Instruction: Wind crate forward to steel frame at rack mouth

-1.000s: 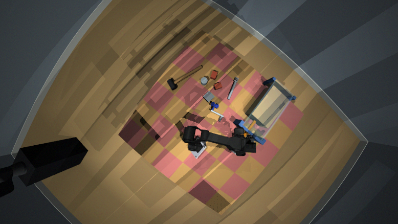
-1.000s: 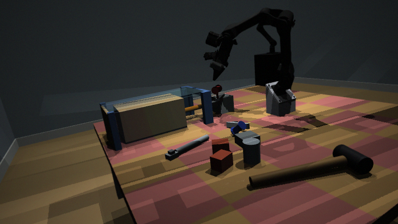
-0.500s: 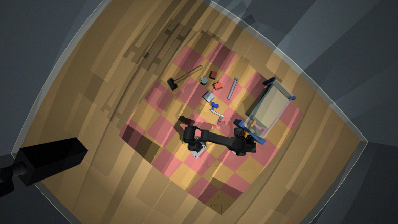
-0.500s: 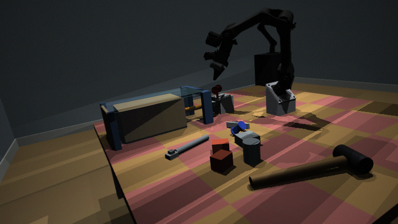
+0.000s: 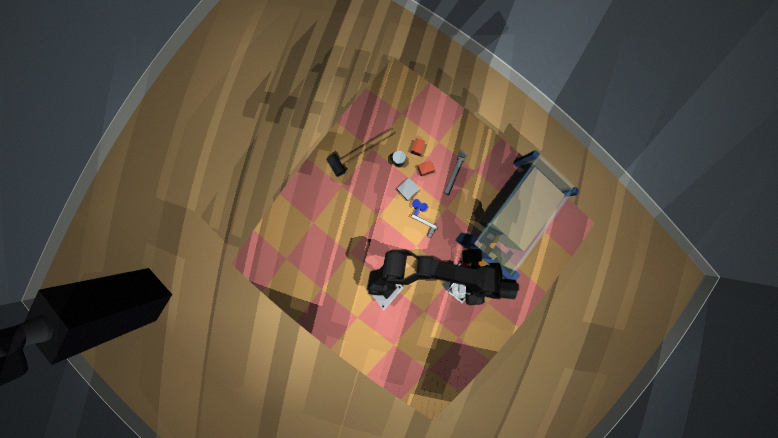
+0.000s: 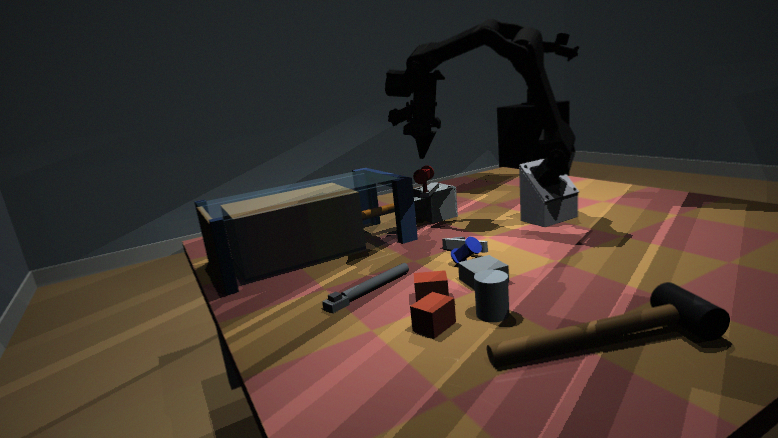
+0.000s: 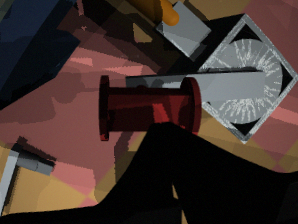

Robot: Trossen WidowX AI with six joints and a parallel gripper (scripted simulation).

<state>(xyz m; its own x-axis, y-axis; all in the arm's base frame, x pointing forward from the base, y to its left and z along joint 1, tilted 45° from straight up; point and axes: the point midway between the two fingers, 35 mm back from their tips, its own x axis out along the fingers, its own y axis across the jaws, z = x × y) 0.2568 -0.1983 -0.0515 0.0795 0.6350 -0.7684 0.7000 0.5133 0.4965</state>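
The red knob is 60 mm below my gripper tip. From my gripper tip the other things lie so: grey winch (90 mm behind, 80 mm to the right, 160 mm below); then blue-knobbed winch handle (50 mm ahead, 250 mm to the left, 170 mm below); then grey crank arm (30 mm behind, 20 mm to the right, 90 mm below).
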